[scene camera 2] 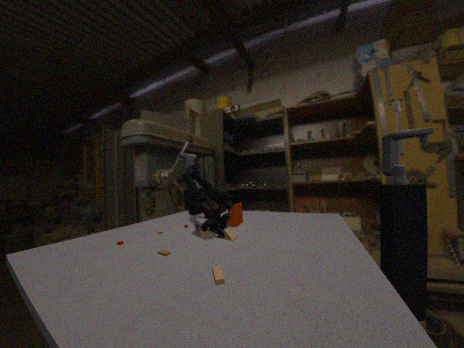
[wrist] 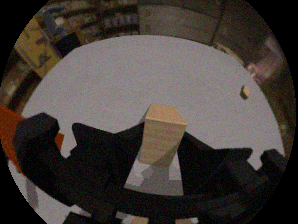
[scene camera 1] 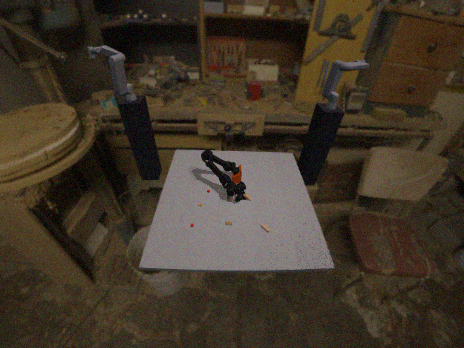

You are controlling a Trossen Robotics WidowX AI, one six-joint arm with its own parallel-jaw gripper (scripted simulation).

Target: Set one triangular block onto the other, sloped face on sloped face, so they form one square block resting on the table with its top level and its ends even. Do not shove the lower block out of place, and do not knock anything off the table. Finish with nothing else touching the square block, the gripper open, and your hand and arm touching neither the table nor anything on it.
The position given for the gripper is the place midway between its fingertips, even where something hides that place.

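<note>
You'd see the gripper (wrist: 161, 127) here, and there's a tan triangular block (wrist: 164, 127) too.
</note>
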